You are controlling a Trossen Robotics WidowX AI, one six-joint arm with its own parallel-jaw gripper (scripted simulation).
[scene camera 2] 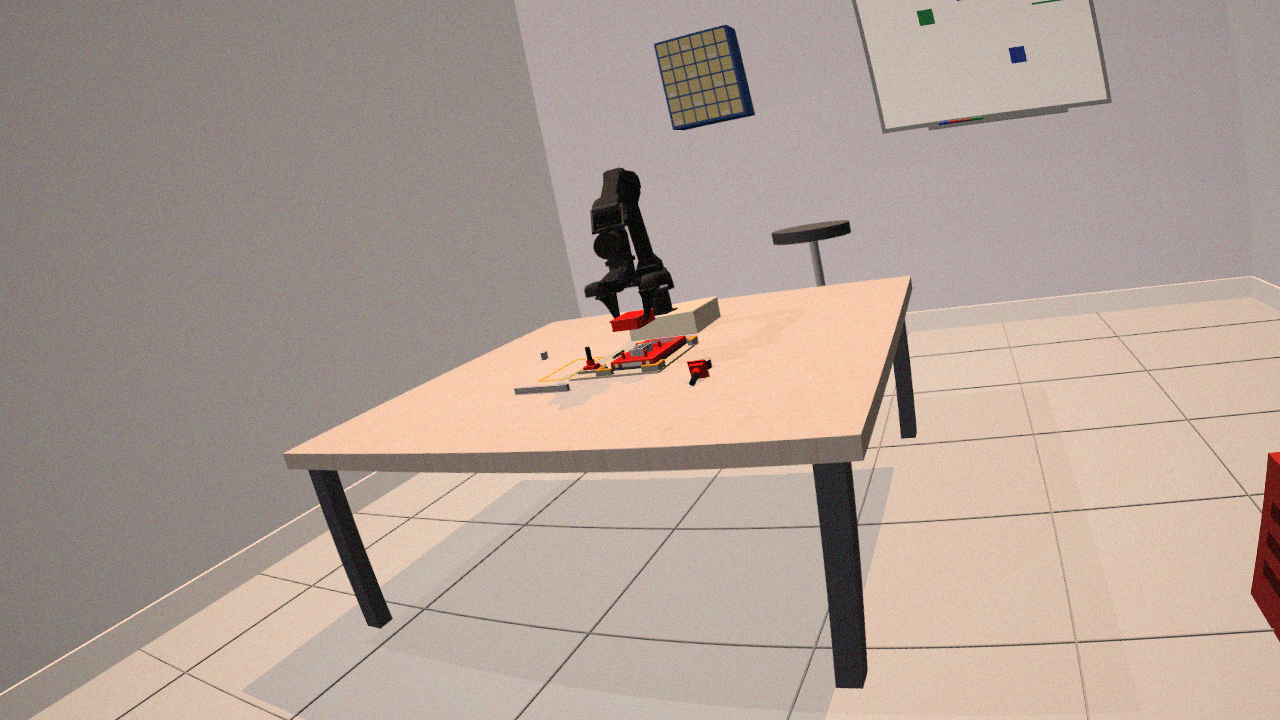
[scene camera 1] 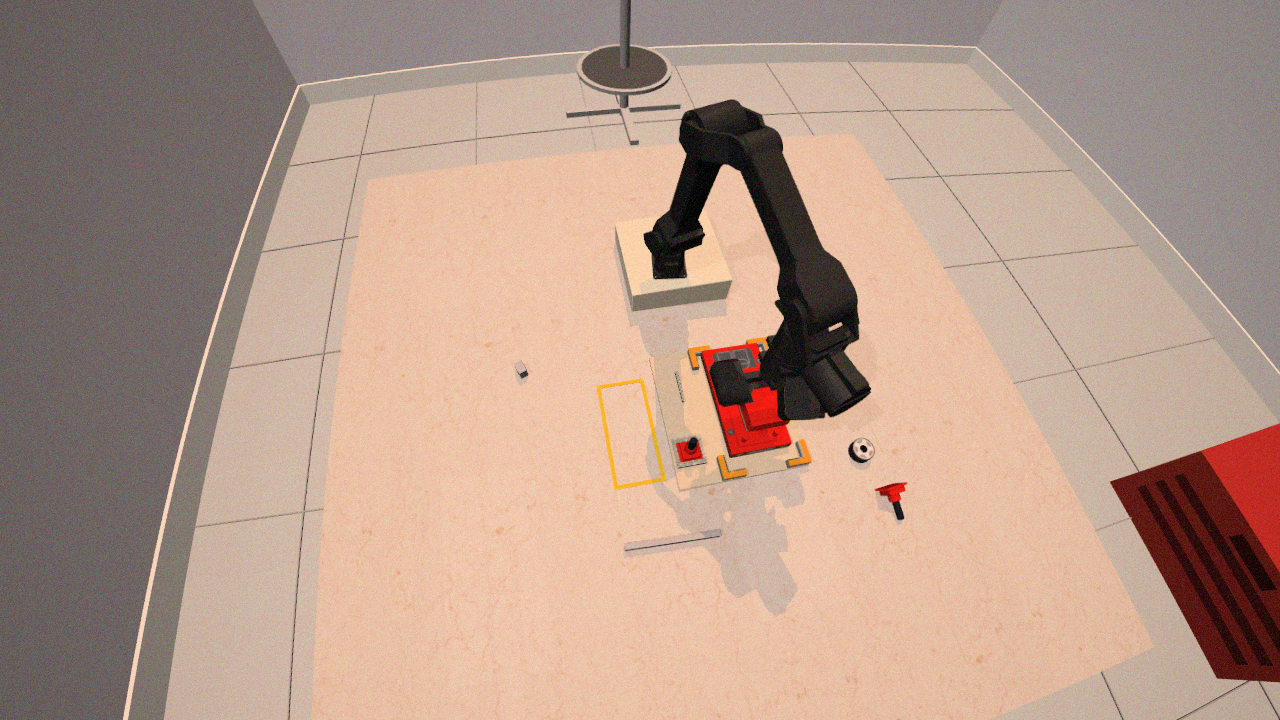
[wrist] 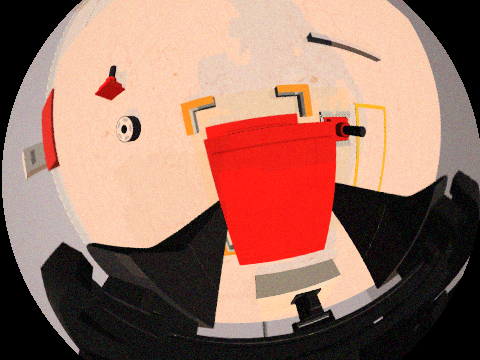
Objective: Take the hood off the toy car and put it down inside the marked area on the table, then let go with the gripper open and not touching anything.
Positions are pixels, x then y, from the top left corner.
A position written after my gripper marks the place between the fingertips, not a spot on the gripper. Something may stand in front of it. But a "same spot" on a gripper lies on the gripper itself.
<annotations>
my gripper: scene camera 2; scene camera 1; wrist 276, 197
same spot on my gripper: [scene camera 1: 795, 400] = [scene camera 2: 610, 275]
</annotations>
